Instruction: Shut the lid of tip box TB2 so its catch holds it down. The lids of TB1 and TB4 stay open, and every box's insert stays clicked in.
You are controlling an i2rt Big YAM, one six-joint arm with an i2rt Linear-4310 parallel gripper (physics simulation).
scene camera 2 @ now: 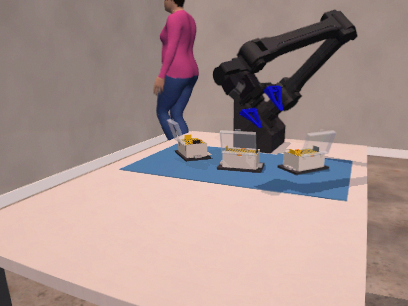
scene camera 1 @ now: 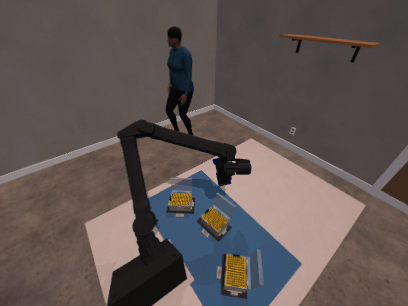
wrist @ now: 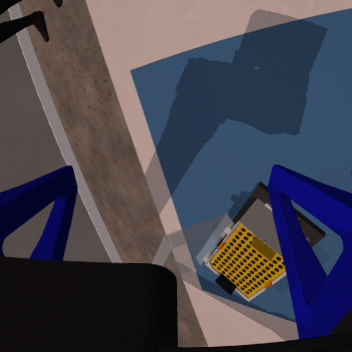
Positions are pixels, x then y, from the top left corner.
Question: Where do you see a tip box TB1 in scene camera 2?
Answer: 297,165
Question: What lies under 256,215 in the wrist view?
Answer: A tip box TB1.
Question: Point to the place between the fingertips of my gripper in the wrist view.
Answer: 172,175
